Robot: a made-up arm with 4 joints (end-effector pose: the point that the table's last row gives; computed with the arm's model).
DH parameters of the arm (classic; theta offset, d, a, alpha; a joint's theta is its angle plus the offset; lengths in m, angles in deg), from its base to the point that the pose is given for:
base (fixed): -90 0.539 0.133 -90
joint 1: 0 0.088 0.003 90
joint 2: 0 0.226 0.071 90
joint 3: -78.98 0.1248 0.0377 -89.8
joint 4: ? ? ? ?
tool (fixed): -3.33 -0.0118 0 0
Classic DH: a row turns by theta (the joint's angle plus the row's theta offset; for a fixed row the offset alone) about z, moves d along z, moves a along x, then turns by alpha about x.
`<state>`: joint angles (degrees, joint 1 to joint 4).
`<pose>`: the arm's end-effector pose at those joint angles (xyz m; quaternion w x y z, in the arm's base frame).
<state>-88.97 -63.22 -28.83 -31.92</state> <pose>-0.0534 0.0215 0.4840 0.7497 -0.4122 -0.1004 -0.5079</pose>
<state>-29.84 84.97 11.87 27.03</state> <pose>0.2114 -0.1317 0.7745 0.6568 -0.2929 -0.1218 0.6841</pose>
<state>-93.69 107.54 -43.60 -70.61</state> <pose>0.2044 0.0229 0.6356 0.1292 0.4811 -0.8523 -0.1596</pose>
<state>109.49 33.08 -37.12 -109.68</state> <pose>0.0166 -0.2306 0.3343 0.3885 0.2116 0.1483 0.8845</pose>
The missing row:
joint 4: 78.14 0.0465 0.0208 -100.67
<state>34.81 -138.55 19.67 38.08</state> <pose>0.0759 -0.1229 0.8109 0.4190 -0.2228 0.4764 -0.7402</pose>
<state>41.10 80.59 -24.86 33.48</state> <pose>0.1786 -0.3388 0.5913 0.6925 0.4115 -0.3144 0.5022</pose>
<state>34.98 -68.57 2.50 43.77</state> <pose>-0.0672 -0.2120 0.7301 0.8243 -0.0739 0.0476 -0.5592</pose>
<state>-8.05 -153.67 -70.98 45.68</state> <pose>0.1501 -0.0111 0.6893 0.0016 0.1267 0.5068 0.8527</pose>
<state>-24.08 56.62 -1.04 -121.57</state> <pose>0.1125 -0.2343 0.7927 0.2298 -0.5796 0.7816 0.0162</pose>
